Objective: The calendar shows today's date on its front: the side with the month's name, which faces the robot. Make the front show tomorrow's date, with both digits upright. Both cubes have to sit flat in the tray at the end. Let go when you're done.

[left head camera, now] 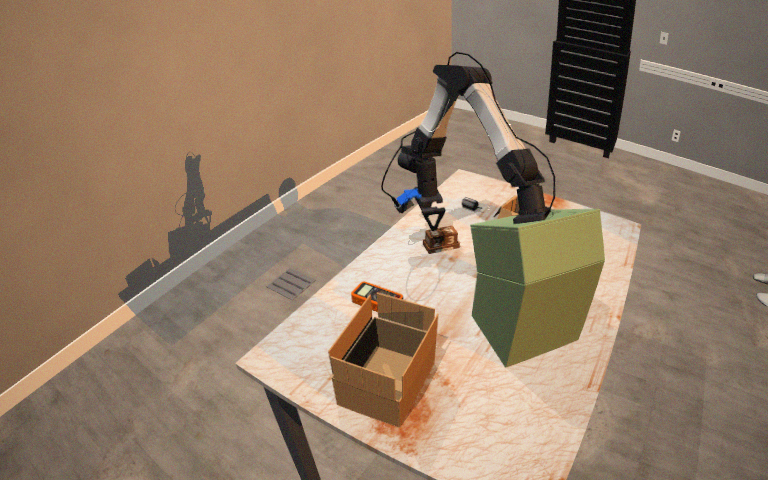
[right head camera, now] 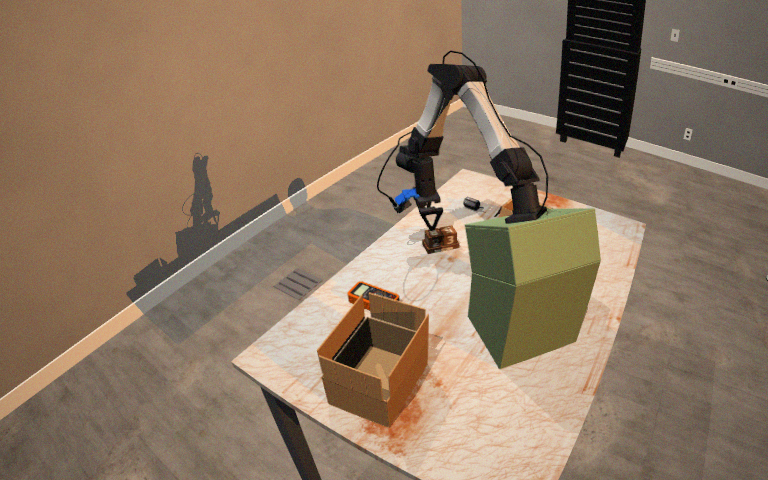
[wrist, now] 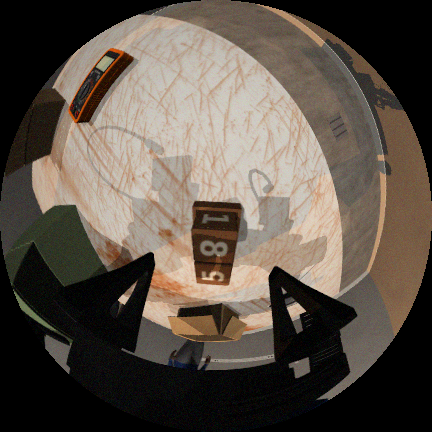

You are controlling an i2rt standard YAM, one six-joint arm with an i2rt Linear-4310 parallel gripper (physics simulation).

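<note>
The left cube (left head camera: 434, 241) (right head camera: 434, 241) and right cube (left head camera: 450, 235) (right head camera: 449, 236) sit side by side in the brown calendar tray (left head camera: 444, 248) (right head camera: 442, 248) (wrist: 217, 204). Head-facing digits look like 2 and 3. In the wrist view, one cube (wrist: 228, 241) shows 8 on top and 1 on its end face; the other cube (wrist: 226, 273) shows 5 on top. These digits lie sideways there. My gripper (left head camera: 434, 227) (right head camera: 433, 227) (wrist: 214, 267) is open, fingertips at either side of the cubes in the wrist view and close above the left cube in the head views. Contact is unclear. The month name is not readable.
The robot stands on a green block (left head camera: 543, 311) (right head camera: 538, 311) (wrist: 60, 240). An orange multimeter (left head camera: 376, 294) (right head camera: 373, 294) (wrist: 100, 85) lies near an open cardboard box (left head camera: 362, 386) (right head camera: 353, 384). A second box (wrist: 207, 327) and a black cylinder (left head camera: 469, 203) (right head camera: 471, 203) are beyond the calendar.
</note>
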